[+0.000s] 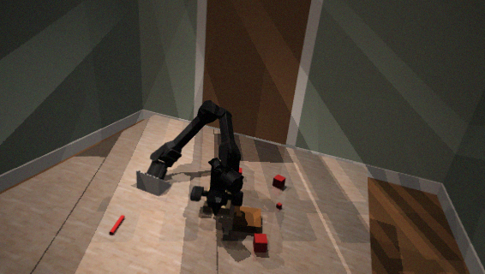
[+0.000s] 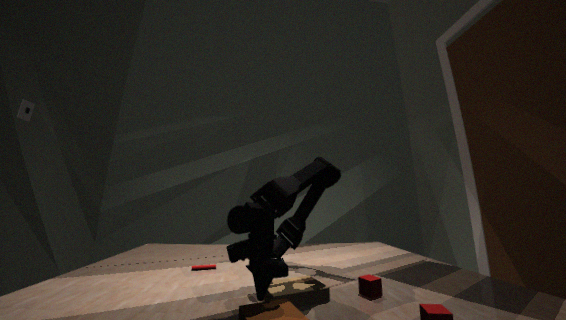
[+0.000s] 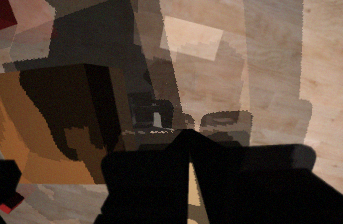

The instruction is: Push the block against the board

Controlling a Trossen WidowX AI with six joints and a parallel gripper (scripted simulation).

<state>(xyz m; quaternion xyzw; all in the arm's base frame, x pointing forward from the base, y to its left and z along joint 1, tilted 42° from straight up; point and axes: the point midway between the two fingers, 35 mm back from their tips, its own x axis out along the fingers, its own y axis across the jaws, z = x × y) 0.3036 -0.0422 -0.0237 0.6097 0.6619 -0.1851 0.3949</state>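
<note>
My gripper tip is 8 cm to the right of the pale tan board, 3 cm past it and 1 cm below it. Round my gripper tip: orange square block 12 cm ahead, 2 cm to the left, 1 cm above; red stick 28 cm behind, 19 cm to the right; small red ball 20 cm ahead, 16 cm to the left.
</note>
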